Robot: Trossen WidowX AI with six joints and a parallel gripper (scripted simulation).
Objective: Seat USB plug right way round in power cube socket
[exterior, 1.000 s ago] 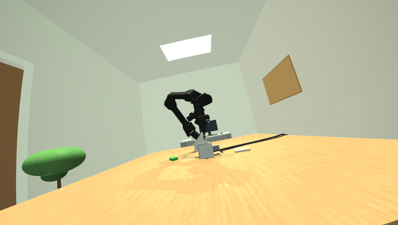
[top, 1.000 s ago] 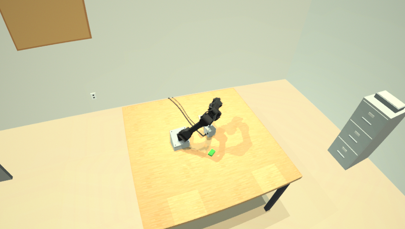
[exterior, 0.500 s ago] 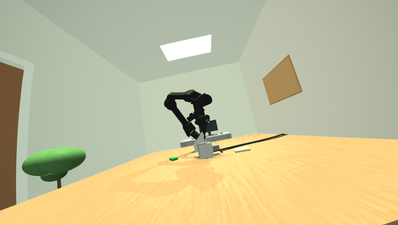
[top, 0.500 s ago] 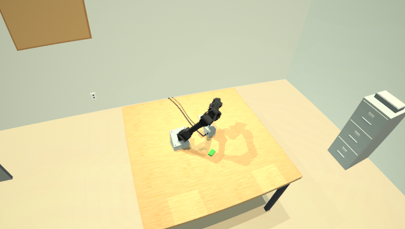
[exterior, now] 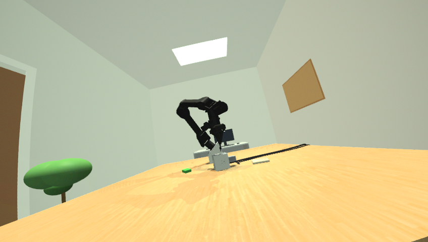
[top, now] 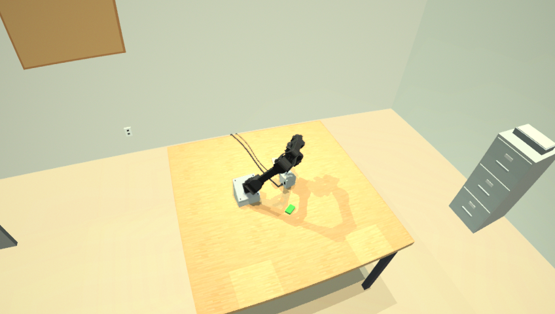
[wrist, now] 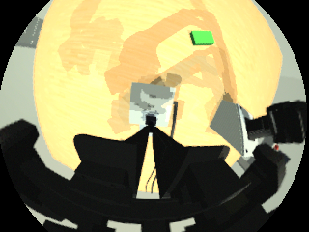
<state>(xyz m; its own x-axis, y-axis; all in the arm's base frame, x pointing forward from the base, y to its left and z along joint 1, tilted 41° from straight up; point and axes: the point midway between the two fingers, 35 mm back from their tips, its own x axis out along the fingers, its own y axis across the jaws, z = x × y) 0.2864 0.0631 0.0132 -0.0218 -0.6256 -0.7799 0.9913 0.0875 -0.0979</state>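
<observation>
The dark USB plug is 20 mm below my gripper tip. The rest, counted from my gripper tip: flat white pad (190 mm to the left, 120 mm below, 40 mm ahead); then green block (220 mm to the right, 120 mm below, 80 mm behind).
</observation>
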